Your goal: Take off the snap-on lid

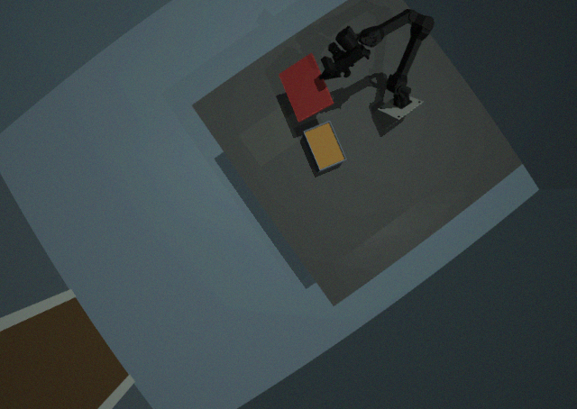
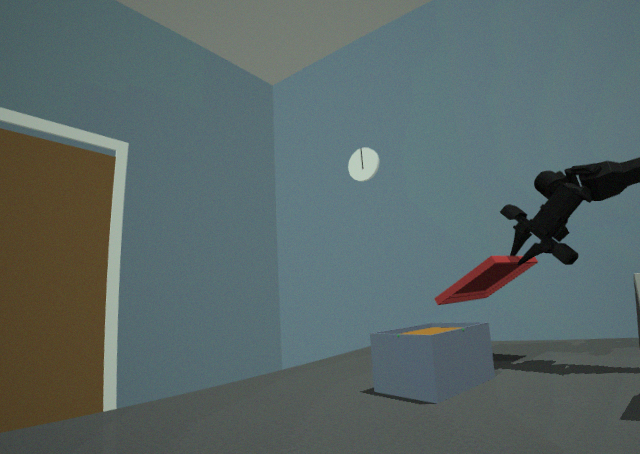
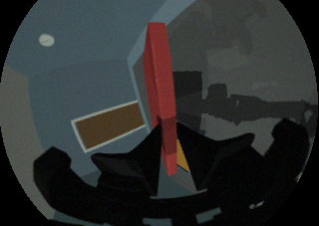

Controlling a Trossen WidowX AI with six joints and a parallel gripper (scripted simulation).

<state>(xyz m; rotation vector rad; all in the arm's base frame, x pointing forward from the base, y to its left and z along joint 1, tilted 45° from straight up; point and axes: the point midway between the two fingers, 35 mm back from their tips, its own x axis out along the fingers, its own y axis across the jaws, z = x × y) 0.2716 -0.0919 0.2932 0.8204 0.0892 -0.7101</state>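
Right now the lid is 70 mm ahead of my gripper tip, 30 mm below it and 20 mm to the right of it. Also, from my gripper tip: blue-grey storage box 240 mm to the left, 180 mm below, 120 mm ahead.
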